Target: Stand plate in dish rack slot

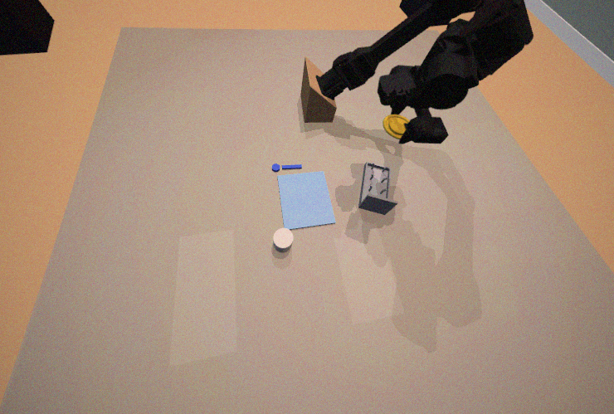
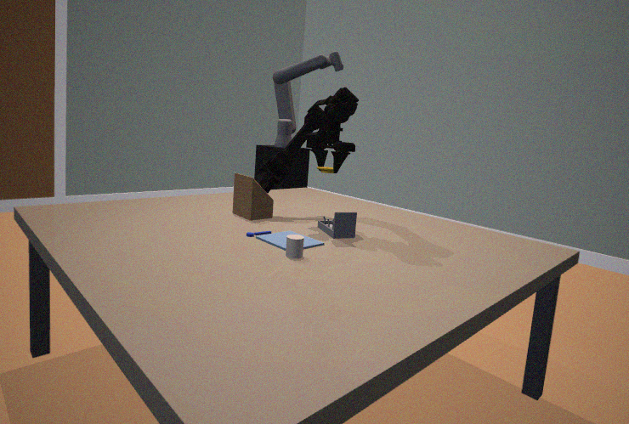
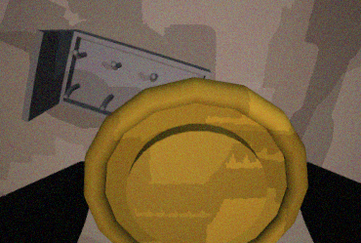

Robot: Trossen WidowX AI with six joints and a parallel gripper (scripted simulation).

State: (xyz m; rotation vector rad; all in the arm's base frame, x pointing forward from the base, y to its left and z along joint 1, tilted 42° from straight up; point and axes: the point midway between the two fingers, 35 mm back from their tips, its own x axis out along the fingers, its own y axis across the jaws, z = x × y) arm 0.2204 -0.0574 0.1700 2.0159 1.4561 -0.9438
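Now: gripper tip 160 mm above the grey dish rack, 60 mm short of it and 10 mm to the left of it. Also, from my gripper tip: light blue mat: 210 mm to the right, 180 mm below, 40 mm ahead; then blue spoon: 240 mm to the right, 180 mm below, 70 mm behind; then yellow plate: 10 mm above.
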